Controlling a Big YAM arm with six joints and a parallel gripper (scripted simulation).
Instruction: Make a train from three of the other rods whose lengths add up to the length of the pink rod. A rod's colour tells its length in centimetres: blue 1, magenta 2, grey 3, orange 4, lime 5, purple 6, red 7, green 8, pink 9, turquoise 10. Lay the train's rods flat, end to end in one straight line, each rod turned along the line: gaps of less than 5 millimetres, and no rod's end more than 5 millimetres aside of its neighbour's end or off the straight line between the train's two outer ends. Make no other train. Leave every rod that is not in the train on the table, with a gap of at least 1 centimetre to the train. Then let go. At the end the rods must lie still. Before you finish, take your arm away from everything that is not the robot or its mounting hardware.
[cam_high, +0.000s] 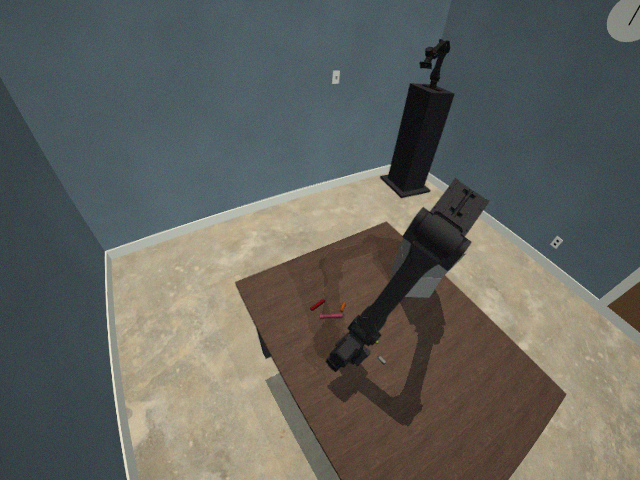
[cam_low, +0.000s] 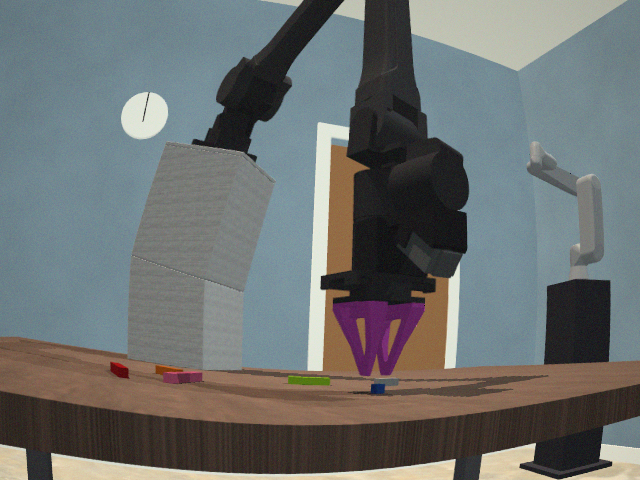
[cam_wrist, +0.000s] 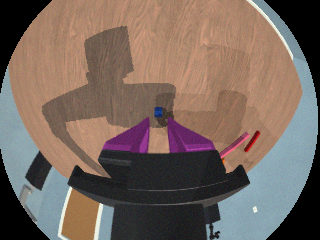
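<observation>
The blue rod is 2 cm below my hand. From my hand the other things lie so: grey rod (11 cm behind, 5 cm to the left, 2 cm below); lime rod (14 cm behind, 4 cm to the right, 2 cm below); pink rod (2 cm behind, 19 cm to the right, 2 cm below).
</observation>
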